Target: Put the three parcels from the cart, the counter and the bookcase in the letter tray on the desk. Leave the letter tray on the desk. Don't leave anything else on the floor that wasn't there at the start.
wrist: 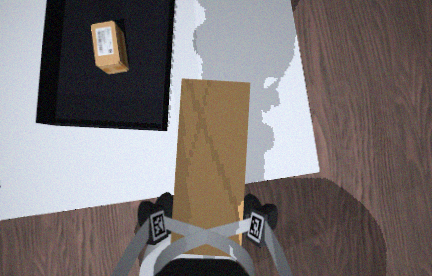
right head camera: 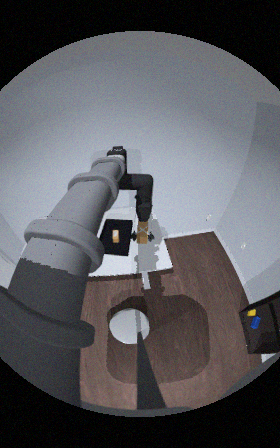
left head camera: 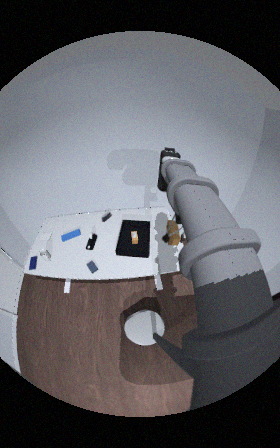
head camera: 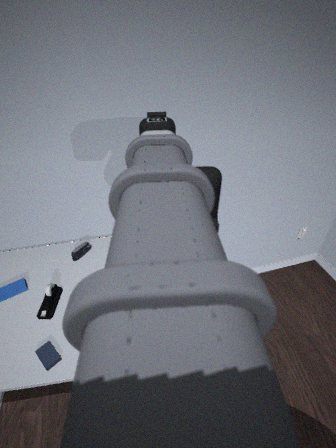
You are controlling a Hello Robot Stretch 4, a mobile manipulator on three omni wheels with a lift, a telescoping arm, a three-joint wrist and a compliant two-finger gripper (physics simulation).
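Seen in the pictures: gripper, fingertip midpoint: (wrist: 208, 209) (right head camera: 141, 239) (left head camera: 172, 241); robot's base, origin of the base link: (right head camera: 130, 325) (left head camera: 143, 326).
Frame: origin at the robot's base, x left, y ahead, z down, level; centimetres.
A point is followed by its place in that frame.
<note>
My gripper (wrist: 208, 209) @(x -8.7, y 46.8, z -103.6 cm) (right head camera: 143, 236) @(x -8.7, y 46.8, z -103.6 cm) is shut on a long brown parcel (wrist: 212, 145) @(x -9.0, y 52.7, z -108.6 cm) (right head camera: 143, 227) @(x -9.4, y 50.6, z -108.4 cm) (left head camera: 173, 233) @(x -8.2, y 47.5, z -108.8 cm), with one finger on each side of it. In the wrist view the parcel points away from the fingers, over the right part of the white desk (wrist: 90, 170) @(x 18.1, y 47.2, z -69.2 cm) (left head camera: 107, 267) @(x 31.4, y 45.3, z -69.2 cm) (right head camera: 162, 255) @(x -26.3, y 57.2, z -69.2 cm). The black letter tray (wrist: 112, 100) @(x 13.5, y 62.8, z -69.5 cm) (left head camera: 125, 251) @(x 19.3, y 60.6, z -69.5 cm) (right head camera: 122, 250) @(x 5.8, y 60.8, z -69.5 cm) stands on the desk to the left of the held parcel. A small orange-brown parcel (wrist: 109, 47) @(x 12.2, y 72.6, z -75.5 cm) (left head camera: 134, 237) @(x 12.6, y 70.6, z -75.5 cm) (right head camera: 115, 236) @(x 12.1, y 70.2, z -75.5 cm) with a white label lies inside the tray. The gap between held parcel and desk is hard to judge.
On the desk left of the tray are a blue box (left head camera: 71, 235) @(x 72.7, y 71.2, z -71.6 cm) (head camera: 14, 290) @(x 69.6, y 72.9, z -72.1 cm), a black tape dispenser (left head camera: 91, 242) @(x 49.1, y 65.2, z -72.1 cm) (head camera: 49, 302) @(x 49.5, y 65.7, z -72.7 cm), a stapler (left head camera: 106, 216) @(x 43.0, y 98.1, z -72.5 cm) (head camera: 81, 251) @(x 43.1, y 98.0, z -72.3 cm) and a dark blue block (left head camera: 92, 266) @(x 42.7, y 43.9, z -71.0 cm) (head camera: 48, 355) @(x 43.1, y 43.7, z -71.1 cm). A white round object (left head camera: 144, 327) @(x 0.0, y 0.0, z -18.7 cm) (right head camera: 129, 326) @(x -0.5, y -0.4, z -18.7 cm) is on the floor side. A dark shelf unit (right head camera: 260, 341) stands right.
</note>
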